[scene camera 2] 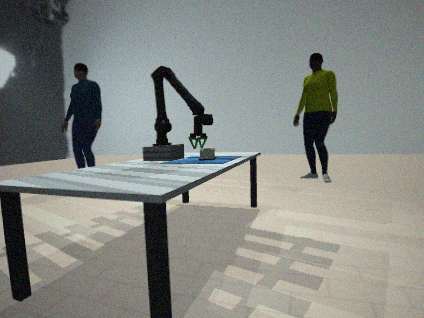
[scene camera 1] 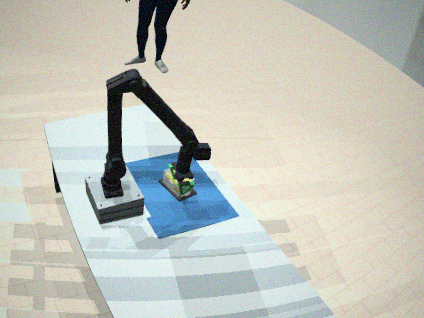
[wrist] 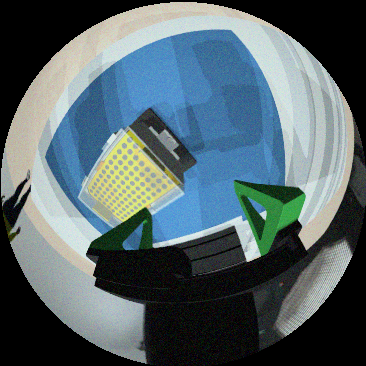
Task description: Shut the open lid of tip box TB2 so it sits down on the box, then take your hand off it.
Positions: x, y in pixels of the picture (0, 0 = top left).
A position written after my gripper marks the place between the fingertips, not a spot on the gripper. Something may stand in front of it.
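My gripper (wrist: 189, 199) is open, and it's touching a tip box.
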